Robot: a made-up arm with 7 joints. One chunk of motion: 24 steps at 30 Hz.
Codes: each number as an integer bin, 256 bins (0 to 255) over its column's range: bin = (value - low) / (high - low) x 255, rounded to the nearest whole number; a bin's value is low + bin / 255 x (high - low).
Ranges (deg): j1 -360..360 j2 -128.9..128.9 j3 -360..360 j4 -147.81..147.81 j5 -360..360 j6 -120.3..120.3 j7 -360..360
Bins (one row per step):
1: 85 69 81 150 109 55 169
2: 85 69 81 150 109 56 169
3: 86 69 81 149 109 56 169
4: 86 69 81 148 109 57 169
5: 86 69 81 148 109 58 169
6: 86 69 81 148 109 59 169
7: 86 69 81 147 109 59 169
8: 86 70 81 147 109 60 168
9: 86 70 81 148 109 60 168
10: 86 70 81 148 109 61 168
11: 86 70 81 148 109 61 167
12: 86 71 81 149 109 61 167
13: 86 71 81 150 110 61 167
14: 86 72 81 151 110 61 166
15: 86 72 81 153 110 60 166
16: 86 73 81 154 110 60 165
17: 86 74 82 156 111 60 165
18: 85 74 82 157 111 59 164
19: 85 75 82 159 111 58 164
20: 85 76 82 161 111 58 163
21: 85 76 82 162 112 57 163
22: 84 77 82 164 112 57 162
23: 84 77 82 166 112 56 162
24: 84 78 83 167 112 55 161
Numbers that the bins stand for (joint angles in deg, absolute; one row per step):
1: -120.00 -59.14 -131.29 26.08 -52.24 -68.41 117.18
2: -120.00 -59.14 -131.29 26.08 -52.24 -67.46 117.18
3: -117.18 -59.14 -131.29 24.92 -52.24 -67.46 117.18
4: -117.18 -59.14 -131.29 23.77 -52.24 -66.52 117.18
5: -117.18 -59.14 -131.29 23.77 -52.24 -65.58 117.18
6: -117.18 -59.14 -131.29 23.77 -52.24 -64.63 117.18
7: -117.18 -59.14 -131.29 22.61 -52.24 -64.63 117.18
8: -117.18 -58.13 -131.29 22.61 -52.24 -63.69 114.35
9: -117.18 -58.13 -131.29 23.77 -52.24 -63.69 114.35
10: -117.18 -58.13 -131.29 23.77 -52.24 -62.74 114.35
11: -117.18 -58.13 -131.29 23.77 -52.24 -62.74 111.53
12: -117.18 -57.12 -131.29 24.92 -52.24 -62.74 111.53
13: -117.18 -57.12 -131.29 26.08 -49.41 -62.74 111.53
14: -117.18 -56.11 -131.29 27.24 -49.41 -62.74 108.71
15: -117.18 -56.11 -131.29 29.56 -49.41 -63.69 108.71
16: -117.18 -55.10 -131.29 30.72 -49.41 -63.69 105.88
17: -117.18 -54.09 -128.47 33.04 -46.59 -63.69 105.88
18: -120.00 -54.09 -128.47 34.20 -46.59 -64.63 103.06
19: -120.00 -53.08 -128.47 36.52 -46.59 -65.58 103.06
20: -120.00 -52.07 -128.47 38.84 -46.59 -65.58 100.24
21: -120.00 -52.07 -128.47 40.00 -43.76 -66.52 100.24
22: -122.82 -51.05 -128.47 42.31 -43.76 -66.52 97.41
23: -122.82 -51.05 -128.47 44.63 -43.76 -67.46 97.41
24: -122.82 -50.04 -125.65 45.79 -43.76 -68.41 94.59

